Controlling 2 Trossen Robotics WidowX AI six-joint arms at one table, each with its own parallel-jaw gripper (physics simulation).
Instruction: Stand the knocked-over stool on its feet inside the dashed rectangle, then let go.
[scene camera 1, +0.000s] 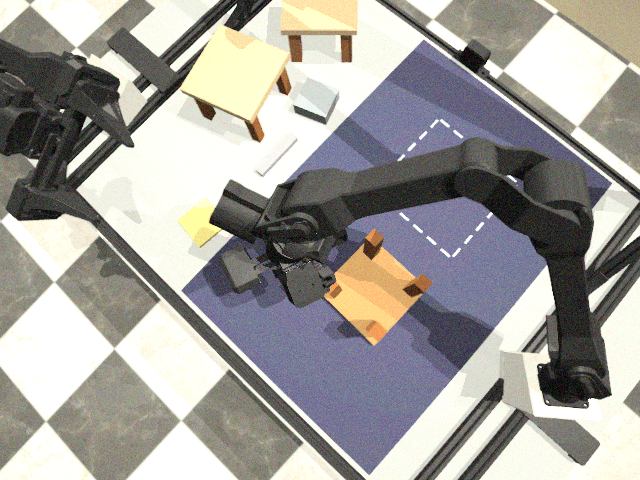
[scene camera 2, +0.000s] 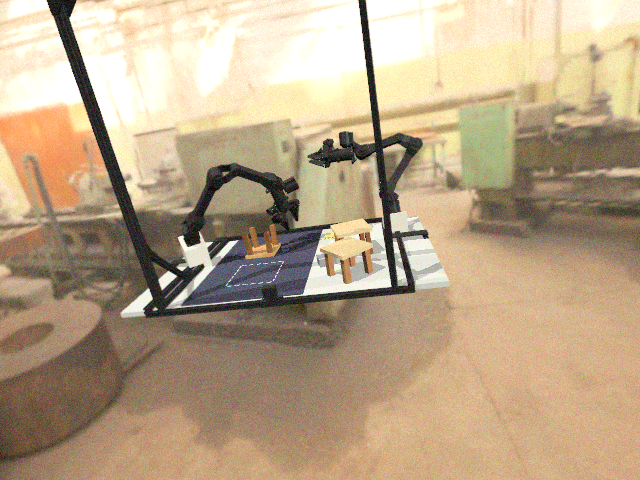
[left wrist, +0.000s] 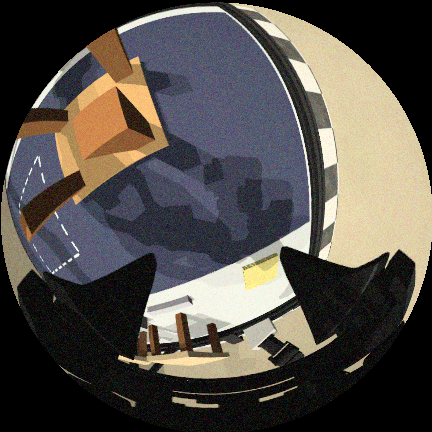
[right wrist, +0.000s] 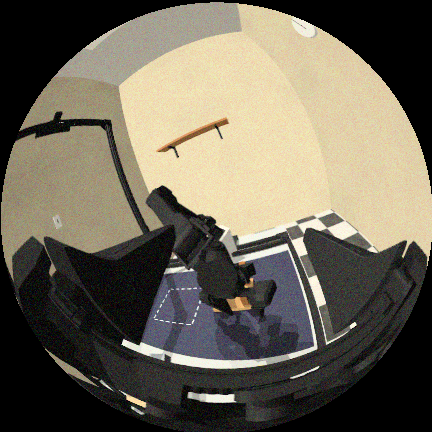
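Where they show: left gripper, between the fingertips: (scene camera 2: 293, 226) (left wrist: 218, 257) (right wrist: 245, 315); right gripper, between the fingertips: (scene camera 1: 113, 184) (scene camera 2: 308, 159) (right wrist: 243, 233); left arm's base, origin of its link: (scene camera 1: 561, 386) (scene camera 2: 192, 240) (right wrist: 218, 233); right arm's base, origin of its link: (scene camera 2: 393, 214) (left wrist: 265, 340).
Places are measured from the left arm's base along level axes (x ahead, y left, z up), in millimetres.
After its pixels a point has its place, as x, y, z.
The stool (scene camera 1: 372, 279) {287, -146, -110} (scene camera 2: 262, 252) {266, -166, -110} (left wrist: 100, 175) {326, -175, -110} (right wrist: 239, 303) {341, -138, -110} lies upside down, its light wooden seat on the blue mat and its brown legs pointing up. It is outside the dashed rectangle (scene camera 1: 452, 255) (left wrist: 78, 254) {297, -328, -125} (right wrist: 191, 324) {294, -315, -126}, below and to its left in scene camera 1. The left arm covers part of that outline there. My left gripper (scene camera 1: 273, 279) (scene camera 2: 290, 219) {448, -164, -35} (left wrist: 218, 257) {448, -164, -35} is open and empty, above the mat beside the stool. In scene camera 1 it hides part of a stool corner. My right gripper (scene camera 1: 114, 181) {585, -175, 259} (scene camera 2: 316, 160) {585, -175, 259} (right wrist: 243, 233) {585, -175, 259} is open and empty, high up and away from the stool.
Two upright stools (scene camera 1: 237, 72) {559, -481, -13} (scene camera 1: 319, 15) {424, -611, -16} stand on the white table off the mat (scene camera 1: 310, 372) {381, 27, -125}. A grey box (scene camera 1: 316, 98) {421, -485, -95}, a pale bar (scene camera 1: 276, 153) {489, -373, -114} and a yellow pad (scene camera 1: 199, 222) {621, -225, -120} (left wrist: 261, 272) {611, -222, -120} lie near them. Dark frame rails border the table.
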